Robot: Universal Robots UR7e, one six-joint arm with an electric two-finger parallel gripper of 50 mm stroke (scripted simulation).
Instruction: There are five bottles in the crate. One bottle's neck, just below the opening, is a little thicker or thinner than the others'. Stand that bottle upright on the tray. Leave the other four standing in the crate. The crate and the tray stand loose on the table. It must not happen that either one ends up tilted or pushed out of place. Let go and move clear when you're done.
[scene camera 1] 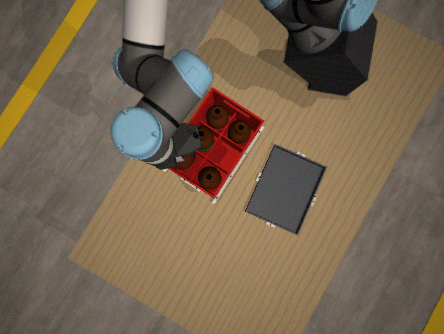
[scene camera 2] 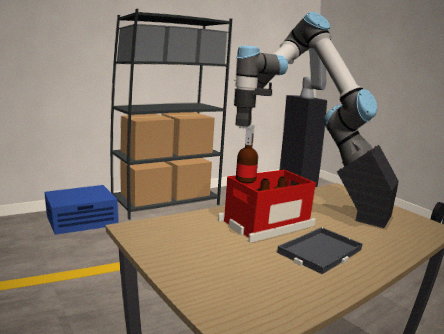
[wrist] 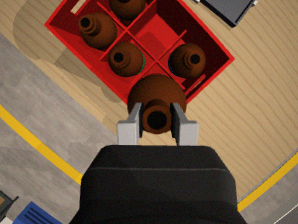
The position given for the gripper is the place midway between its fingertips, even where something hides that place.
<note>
In view: the gripper (scene camera 2: 248, 144), a red crate (scene camera 2: 256, 211) and a dark grey tray (scene camera 1: 287, 186).
The red crate also shows in scene camera 1 (scene camera 1: 226, 153). The dark grey tray is seen too in scene camera 2 (scene camera 2: 326, 249). The gripper also shows in the wrist view (wrist: 156, 113).
</note>
